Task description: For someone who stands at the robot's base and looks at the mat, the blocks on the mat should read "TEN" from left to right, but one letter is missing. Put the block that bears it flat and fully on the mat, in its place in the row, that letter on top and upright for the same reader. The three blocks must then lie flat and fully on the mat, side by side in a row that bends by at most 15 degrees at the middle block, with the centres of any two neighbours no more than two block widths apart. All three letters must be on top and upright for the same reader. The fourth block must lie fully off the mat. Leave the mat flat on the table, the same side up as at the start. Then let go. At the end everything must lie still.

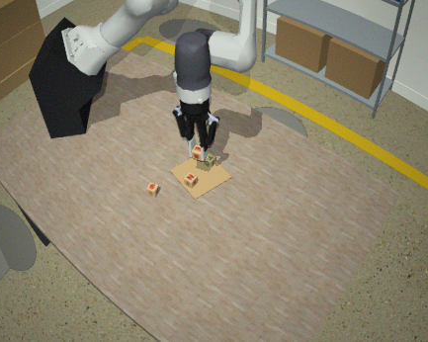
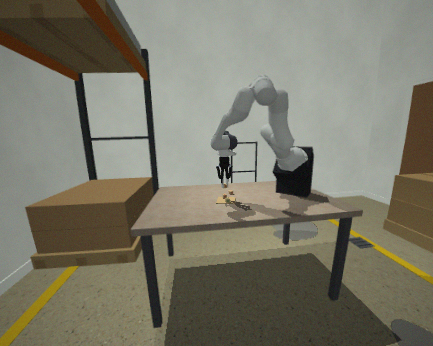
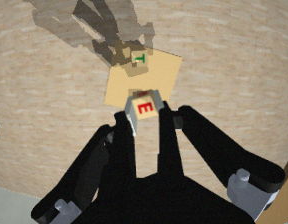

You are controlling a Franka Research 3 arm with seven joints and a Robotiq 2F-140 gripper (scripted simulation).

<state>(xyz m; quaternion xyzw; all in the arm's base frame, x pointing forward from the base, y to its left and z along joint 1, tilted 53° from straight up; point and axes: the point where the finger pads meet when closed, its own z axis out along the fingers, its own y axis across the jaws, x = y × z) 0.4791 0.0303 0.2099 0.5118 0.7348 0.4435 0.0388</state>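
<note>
Right now my hand is 10 mm past the tan mat, 10 mm to the right of it and 130 mm above it.
</note>
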